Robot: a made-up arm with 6 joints. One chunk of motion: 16 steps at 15 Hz.
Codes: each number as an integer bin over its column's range. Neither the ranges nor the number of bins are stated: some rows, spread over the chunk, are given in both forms.
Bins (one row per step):
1: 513 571 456 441 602 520
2: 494 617 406 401 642 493
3: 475 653 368 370 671 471
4: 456 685 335 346 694 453
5: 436 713 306 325 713 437
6: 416 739 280 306 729 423
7: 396 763 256 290 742 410
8: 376 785 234 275 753 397
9: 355 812 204 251 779 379
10: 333 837 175 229 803 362
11: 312 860 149 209 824 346
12: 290 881 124 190 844 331
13: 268 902 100 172 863 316
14: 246 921 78 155 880 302
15: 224 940 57 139 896 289
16: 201 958 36 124 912 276
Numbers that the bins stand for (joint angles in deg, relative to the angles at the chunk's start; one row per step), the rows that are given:
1: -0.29 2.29 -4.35 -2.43 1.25 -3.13
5: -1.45 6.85 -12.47 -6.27 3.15 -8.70
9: -2.67 10.02 -17.98 -8.71 4.28 -12.59
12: -3.64 12.24 -22.31 -10.73 5.38 -15.81
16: -4.98 14.71 -27.07 -12.91 6.55 -19.51
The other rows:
2: -0.57 3.77 -7.06 -3.76 1.94 -4.94
3: -0.86 4.92 -9.11 -4.78 2.43 -6.42
4: -1.14 5.95 -10.90 -5.57 2.82 -7.63
6: -1.75 7.68 -13.87 -6.90 3.42 -9.64
7: -2.05 8.45 -15.17 -7.42 3.64 -10.51
8: -2.35 9.16 -16.36 -7.92 3.83 -11.38
10: -3.00 10.82 -19.55 -9.44 4.68 -13.73
11: -3.31 11.56 -20.96 -10.10 5.04 -14.81
13: -3.98 12.91 -23.61 -11.32 5.71 -16.82
14: -4.31 13.52 -24.80 -11.89 6.00 -17.76
15: -4.64 14.13 -25.94 -12.42 6.27 -18.63

